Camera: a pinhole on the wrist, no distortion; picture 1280 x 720 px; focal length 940.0 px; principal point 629.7 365.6 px. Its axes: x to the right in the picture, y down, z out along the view. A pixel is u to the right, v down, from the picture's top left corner.
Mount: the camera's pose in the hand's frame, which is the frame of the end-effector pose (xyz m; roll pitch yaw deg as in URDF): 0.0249 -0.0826 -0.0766 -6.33 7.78 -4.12
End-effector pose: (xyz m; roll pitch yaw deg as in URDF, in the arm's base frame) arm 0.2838 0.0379 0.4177 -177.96 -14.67 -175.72
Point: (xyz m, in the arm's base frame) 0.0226 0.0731 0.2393
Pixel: 966.5 691.4
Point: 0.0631 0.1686 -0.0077
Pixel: 596.2 682.2
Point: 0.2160 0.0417 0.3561
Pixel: outside the picture
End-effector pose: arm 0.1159 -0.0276 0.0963 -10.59 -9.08 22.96
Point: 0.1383 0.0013 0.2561
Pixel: 610.6 555.8
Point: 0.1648 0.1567 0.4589
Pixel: 779.4 620.9
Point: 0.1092 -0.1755 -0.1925
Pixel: behind the camera
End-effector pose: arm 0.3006 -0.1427 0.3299 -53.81 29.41 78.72
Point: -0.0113 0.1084 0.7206
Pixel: 417.4 166.4
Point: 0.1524 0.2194 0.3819
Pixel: 1042.0 404.3
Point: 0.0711 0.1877 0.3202
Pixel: 976.1 627.7
